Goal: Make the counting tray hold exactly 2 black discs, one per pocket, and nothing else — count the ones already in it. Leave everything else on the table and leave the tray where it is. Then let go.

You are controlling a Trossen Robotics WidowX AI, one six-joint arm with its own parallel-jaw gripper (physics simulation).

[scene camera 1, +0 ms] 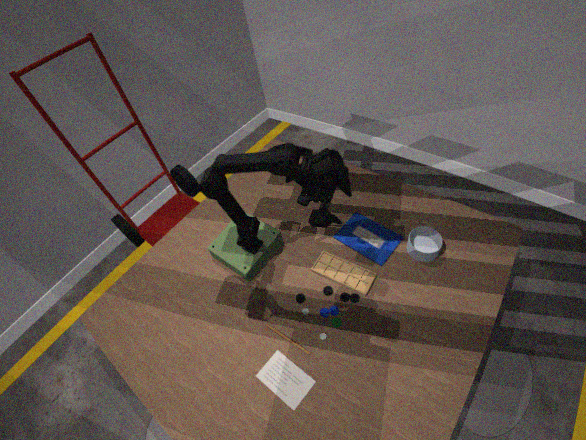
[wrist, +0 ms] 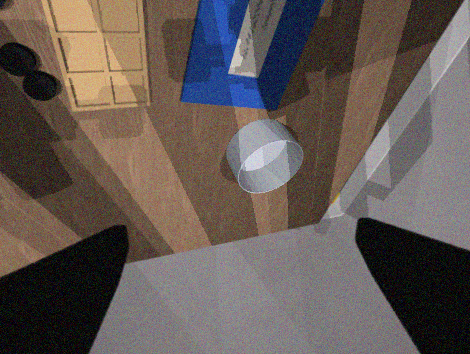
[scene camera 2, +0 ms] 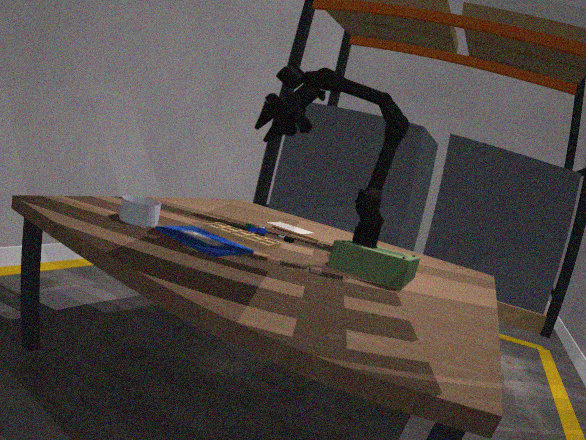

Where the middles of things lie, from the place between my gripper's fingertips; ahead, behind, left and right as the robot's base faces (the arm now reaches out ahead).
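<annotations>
From my hand: grey bowl (scene camera 2: 140, 211), 18 cm to the left, 23 cm ahead, 27 cm below. Tan counting tray (scene camera 1: 354, 277), from my hand: 4 cm to the right, 1 cm ahead, 29 cm below.
</annotations>
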